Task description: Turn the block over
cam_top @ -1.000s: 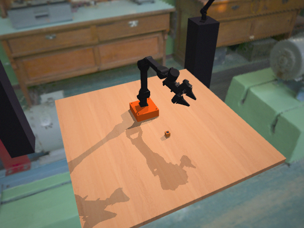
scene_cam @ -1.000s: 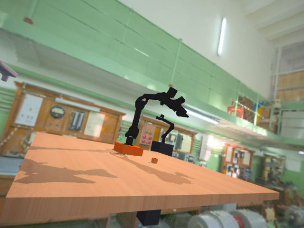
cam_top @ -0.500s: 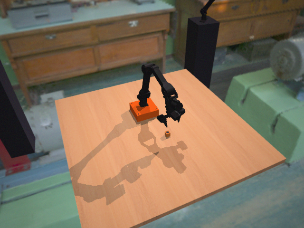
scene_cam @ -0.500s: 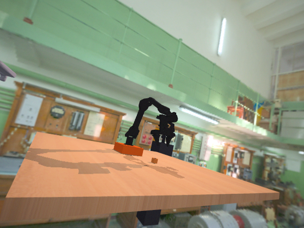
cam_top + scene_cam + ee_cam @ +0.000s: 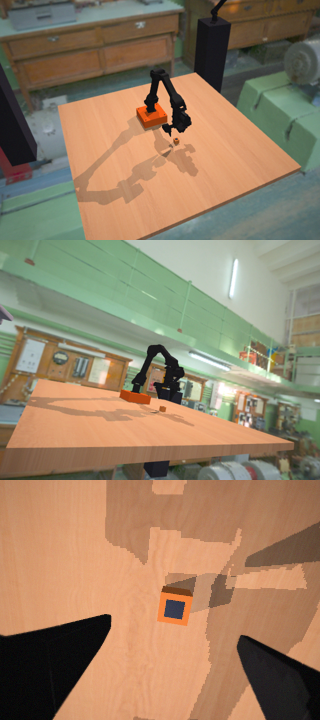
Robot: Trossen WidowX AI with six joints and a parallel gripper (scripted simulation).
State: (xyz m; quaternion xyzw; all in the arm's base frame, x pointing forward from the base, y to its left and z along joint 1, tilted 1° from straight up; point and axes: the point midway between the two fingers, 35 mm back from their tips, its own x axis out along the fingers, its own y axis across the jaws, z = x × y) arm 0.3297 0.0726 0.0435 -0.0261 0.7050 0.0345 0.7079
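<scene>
Right now the orange block is 5 cm below my gripper tip.
</scene>
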